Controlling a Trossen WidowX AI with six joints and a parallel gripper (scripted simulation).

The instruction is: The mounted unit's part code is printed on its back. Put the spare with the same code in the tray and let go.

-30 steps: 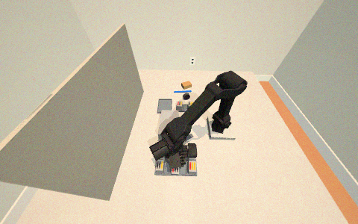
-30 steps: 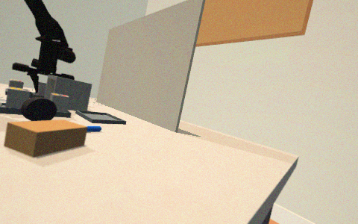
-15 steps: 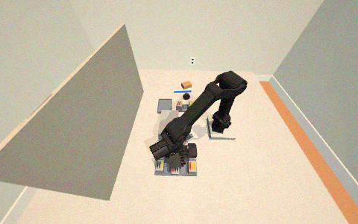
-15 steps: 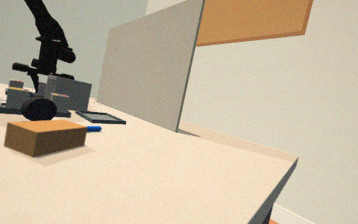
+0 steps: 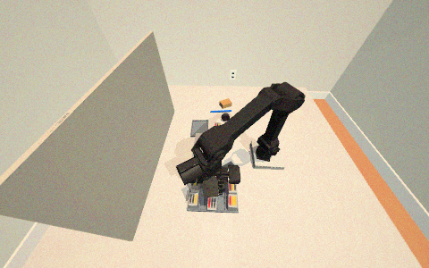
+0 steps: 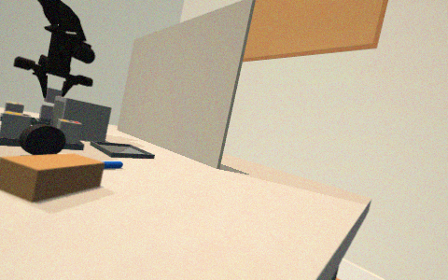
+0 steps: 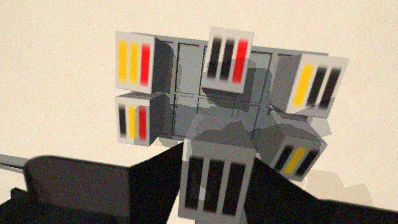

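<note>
Now: gripper tip 160 mm short of the dark grey tray, 340 mm to the left of it and 80 mm above it. Round my gripper tip: tall slanted panel: 310 mm ahead, 110 mm to the right, 140 mm above; blue pen: 70 mm ahead, 510 mm to the right, 80 mm below; spare: 20 mm above.
</note>
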